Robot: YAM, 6 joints.
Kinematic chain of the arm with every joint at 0, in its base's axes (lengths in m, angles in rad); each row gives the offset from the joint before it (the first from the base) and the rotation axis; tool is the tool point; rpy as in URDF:
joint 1: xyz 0 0 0.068 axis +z
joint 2: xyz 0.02 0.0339 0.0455 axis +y
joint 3: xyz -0.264 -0.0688 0 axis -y
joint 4: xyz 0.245 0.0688 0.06 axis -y
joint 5: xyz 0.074 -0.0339 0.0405 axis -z
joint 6: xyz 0.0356 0 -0.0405 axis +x
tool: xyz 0 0 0 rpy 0 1.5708 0
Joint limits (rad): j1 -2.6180..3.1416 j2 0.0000..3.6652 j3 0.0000..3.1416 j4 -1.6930..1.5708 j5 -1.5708..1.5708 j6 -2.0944..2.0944
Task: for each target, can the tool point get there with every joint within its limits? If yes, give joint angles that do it. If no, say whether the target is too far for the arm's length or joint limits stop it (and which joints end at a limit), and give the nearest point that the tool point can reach.
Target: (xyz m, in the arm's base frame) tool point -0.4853 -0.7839 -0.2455
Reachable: no: too far | nearest point -0.3166 -0.5114 -0.1179 | short by 0.345 m
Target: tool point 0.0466 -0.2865 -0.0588
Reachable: yes | joints -1.3092 2.5536 0.6731 1.0922 0.9544 0.7607
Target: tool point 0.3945 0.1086 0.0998
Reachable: yes | joints 0.2270 2.1511 1.3528 -0.4819 -0.4989 0.2256
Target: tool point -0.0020 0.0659 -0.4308
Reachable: no: joint limits stop it (at a limit: joint 2) | nearest point -0.0031 0.1020 -0.3493 | short by 0.089 m
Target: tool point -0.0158 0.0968 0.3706
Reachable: yes | joints 1.5418 0.3944 0.5681 0.3733 -0.5511 -1.0680
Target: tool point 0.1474 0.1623 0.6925
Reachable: yes | joints 0.7916 1.7647 2.5244 0.7013 -0.2591 -1.3239
